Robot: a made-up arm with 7 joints. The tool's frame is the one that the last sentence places.
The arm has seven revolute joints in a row. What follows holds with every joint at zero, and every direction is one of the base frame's.
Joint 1 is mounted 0.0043 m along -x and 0.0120 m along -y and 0.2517 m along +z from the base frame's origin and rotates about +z.
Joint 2 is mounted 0.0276 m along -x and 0.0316 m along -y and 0.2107 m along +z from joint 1 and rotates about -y.
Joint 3 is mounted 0.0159 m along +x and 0.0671 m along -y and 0.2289 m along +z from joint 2 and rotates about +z.
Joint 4 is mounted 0.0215 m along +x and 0.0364 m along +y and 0.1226 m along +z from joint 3 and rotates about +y.
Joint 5 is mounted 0.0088 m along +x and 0.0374 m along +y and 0.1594 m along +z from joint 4 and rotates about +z.
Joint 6 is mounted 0.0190 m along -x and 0.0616 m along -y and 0.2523 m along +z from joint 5 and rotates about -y.
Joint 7 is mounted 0.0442 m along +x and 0.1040 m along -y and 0.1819 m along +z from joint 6 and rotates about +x.
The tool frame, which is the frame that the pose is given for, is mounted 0.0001 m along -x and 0.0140 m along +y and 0.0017 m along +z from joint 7; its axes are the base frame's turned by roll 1.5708, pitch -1.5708 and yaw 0.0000 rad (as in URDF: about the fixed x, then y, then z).
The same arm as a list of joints. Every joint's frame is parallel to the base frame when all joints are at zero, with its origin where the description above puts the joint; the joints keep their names.
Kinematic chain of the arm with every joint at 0, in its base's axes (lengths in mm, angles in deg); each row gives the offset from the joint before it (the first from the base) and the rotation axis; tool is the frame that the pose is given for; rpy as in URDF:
joint 1: xyz -4.3 -12 251.7 axis +z
joint 2: xyz -27.6 -31.6 210.7 axis -y
joint 3: xyz 15.9 -67.1 228.9 axis +z
joint 4: xyz 21.5 36.4 122.6 axis +y
joint 5: xyz 8.8 37.4 159.4 axis +z
joint 6: xyz -19 -61.6 252.3 axis -y
joint 7: xyz 44.2 -104 181.9 axis +x
tool: xyz -0.1 14 1.7 rpy 90 -90 0

